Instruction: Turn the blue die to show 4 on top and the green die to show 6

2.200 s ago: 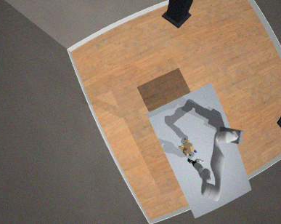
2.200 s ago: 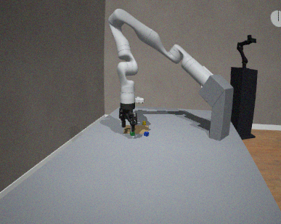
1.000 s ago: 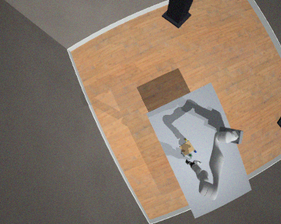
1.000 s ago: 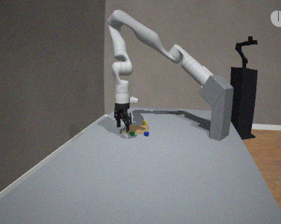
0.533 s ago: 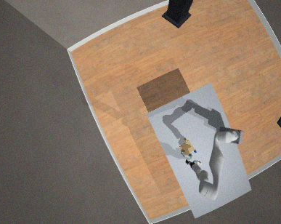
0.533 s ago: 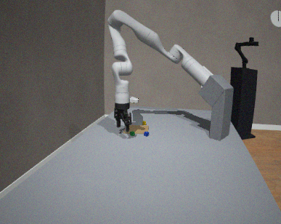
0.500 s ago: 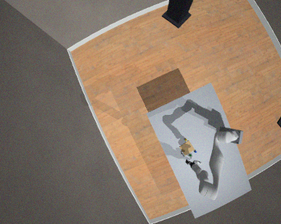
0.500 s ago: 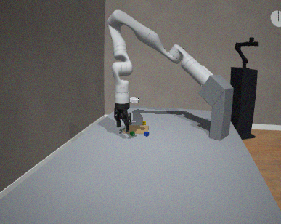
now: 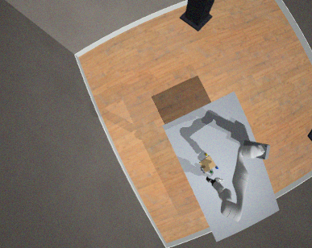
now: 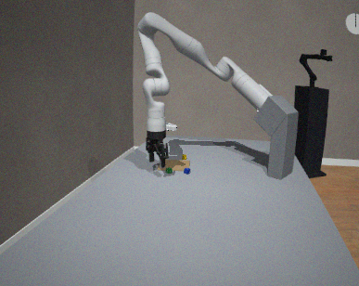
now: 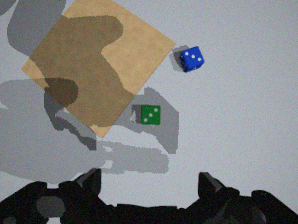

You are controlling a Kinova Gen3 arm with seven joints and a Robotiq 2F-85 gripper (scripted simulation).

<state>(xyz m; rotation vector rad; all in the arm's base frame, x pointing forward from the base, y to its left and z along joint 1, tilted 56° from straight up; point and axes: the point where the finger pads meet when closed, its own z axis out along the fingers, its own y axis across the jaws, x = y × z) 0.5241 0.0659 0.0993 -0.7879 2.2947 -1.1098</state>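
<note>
Now: the blue die 130 mm behind my hand, 10 mm to the right of it and 40 mm below it. Round my hand: green die (50 mm behind, 20 mm to the right, 40 mm below); then tan mat (90 mm behind, 120 mm to the right, 50 mm below); then yellow die (160 mm behind, 200 mm to the right, 40 mm below).
</note>
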